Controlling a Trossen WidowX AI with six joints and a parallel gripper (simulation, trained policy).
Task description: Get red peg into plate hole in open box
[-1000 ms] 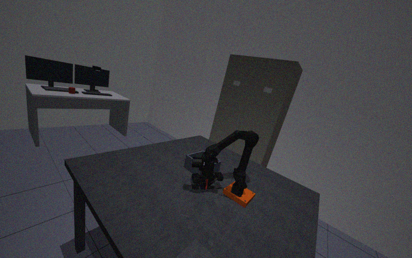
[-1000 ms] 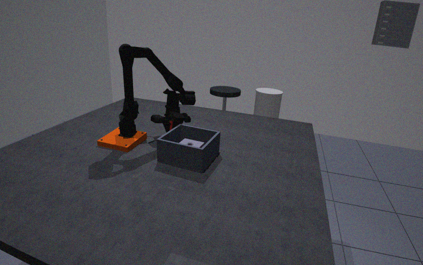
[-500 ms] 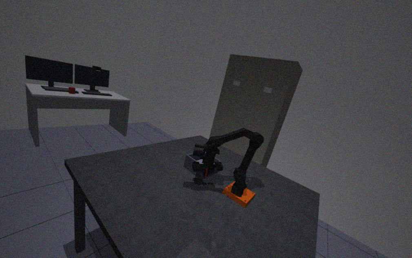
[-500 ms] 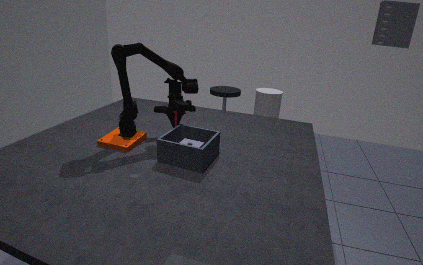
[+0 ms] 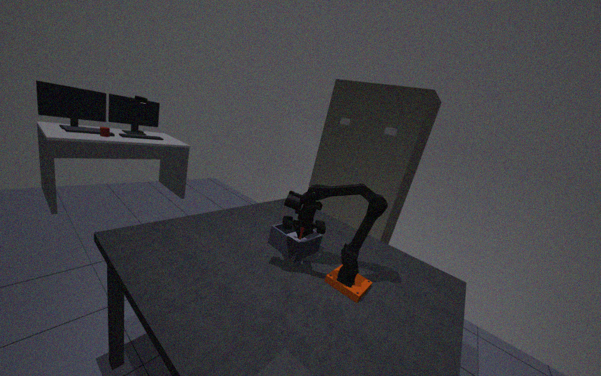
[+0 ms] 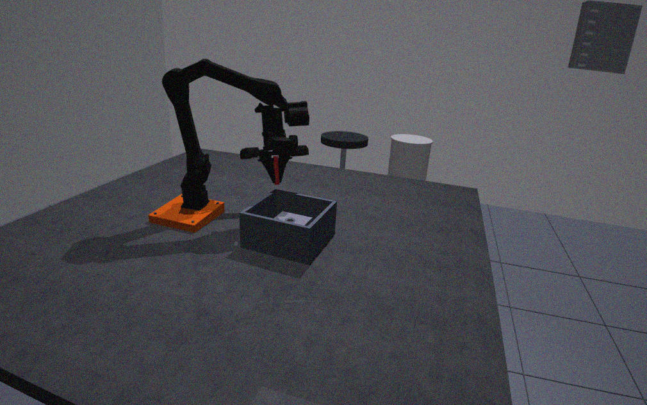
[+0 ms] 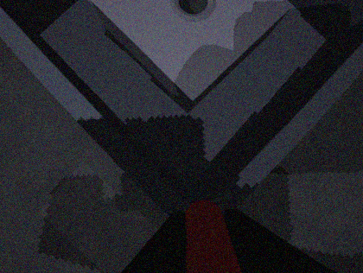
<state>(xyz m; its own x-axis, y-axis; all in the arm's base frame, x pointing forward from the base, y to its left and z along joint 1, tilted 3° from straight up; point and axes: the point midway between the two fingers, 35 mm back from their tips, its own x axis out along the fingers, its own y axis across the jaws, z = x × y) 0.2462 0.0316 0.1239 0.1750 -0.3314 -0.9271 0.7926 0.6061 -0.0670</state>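
Right now my gripper tip is 30 mm below the red peg, 10 mm to the right of it and 10 mm past it. Round my gripper tip: grey box 100 mm to the right, 100 mm below, 70 mm ahead; then plate 100 mm to the right, 80 mm below, 70 mm ahead.
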